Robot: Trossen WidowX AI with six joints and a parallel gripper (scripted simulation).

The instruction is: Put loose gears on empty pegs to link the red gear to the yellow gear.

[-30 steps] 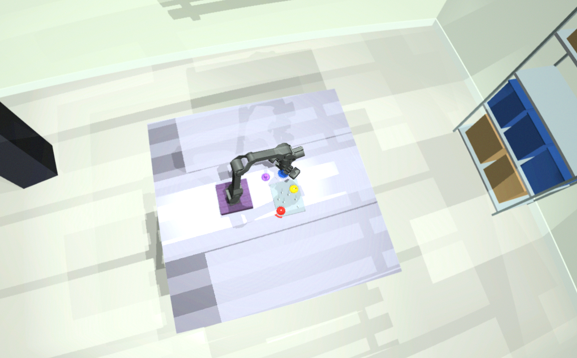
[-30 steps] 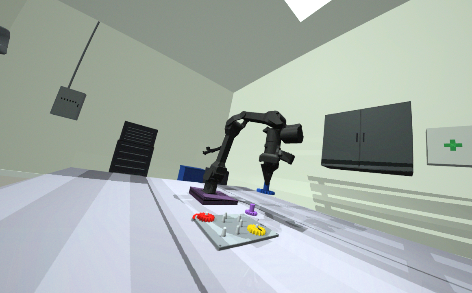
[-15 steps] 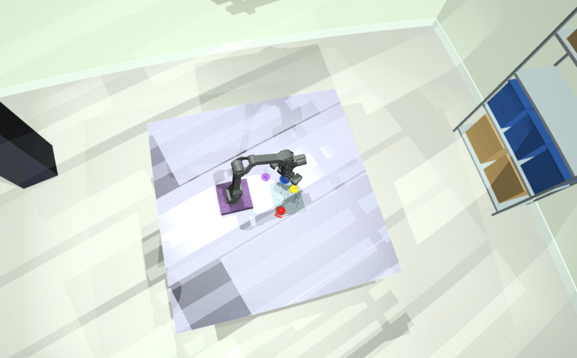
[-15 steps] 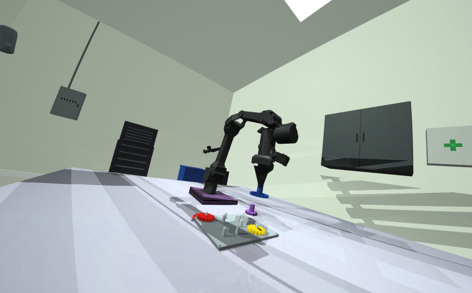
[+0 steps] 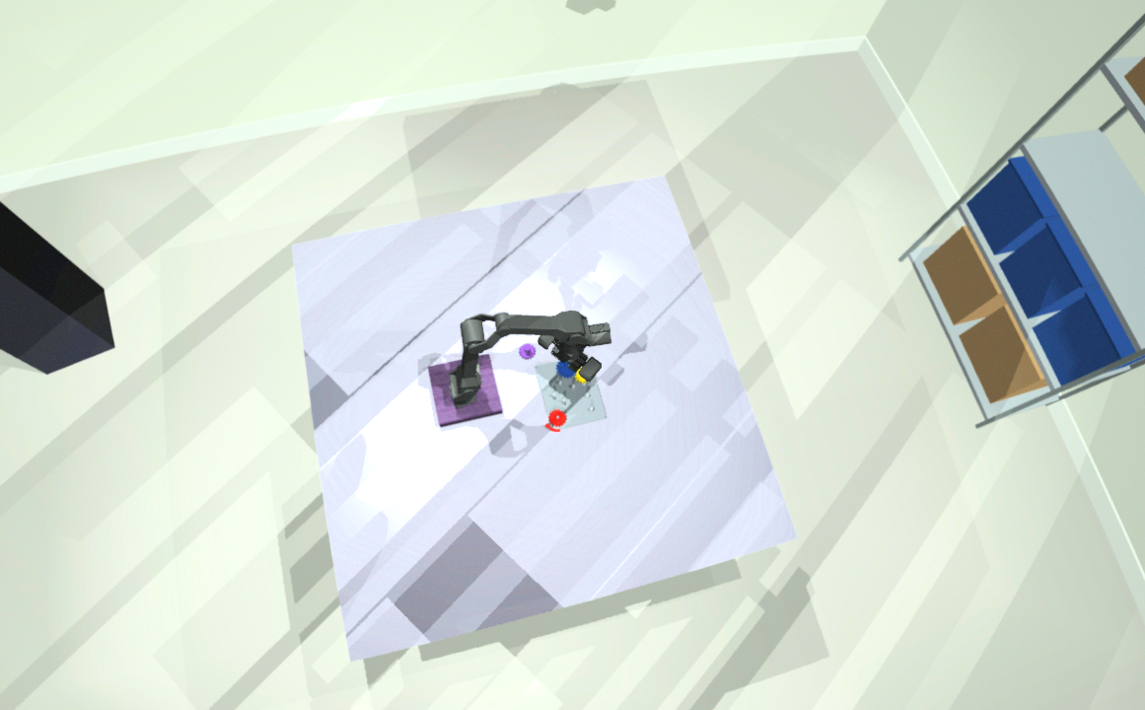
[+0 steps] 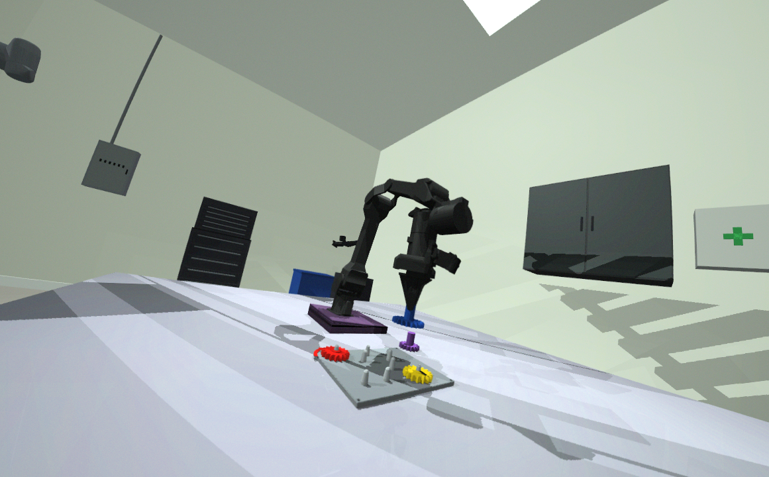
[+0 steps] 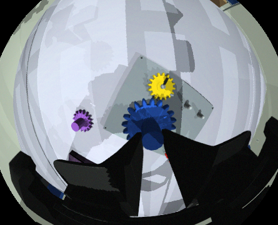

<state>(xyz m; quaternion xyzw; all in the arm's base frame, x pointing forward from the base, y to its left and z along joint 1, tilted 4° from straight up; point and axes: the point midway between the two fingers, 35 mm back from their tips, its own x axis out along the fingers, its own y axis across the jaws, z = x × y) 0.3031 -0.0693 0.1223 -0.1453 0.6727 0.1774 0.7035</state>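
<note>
The red gear lies 110 mm to the right of my gripper tip, 100 mm below it and 80 mm behind it. The rest, counted from my gripper tip: yellow gear 100 mm below, 50 mm ahead, 20 mm to the right; then purple gear 120 mm to the left, 100 mm below, 70 mm behind; then blue gear 10 mm below.
</note>
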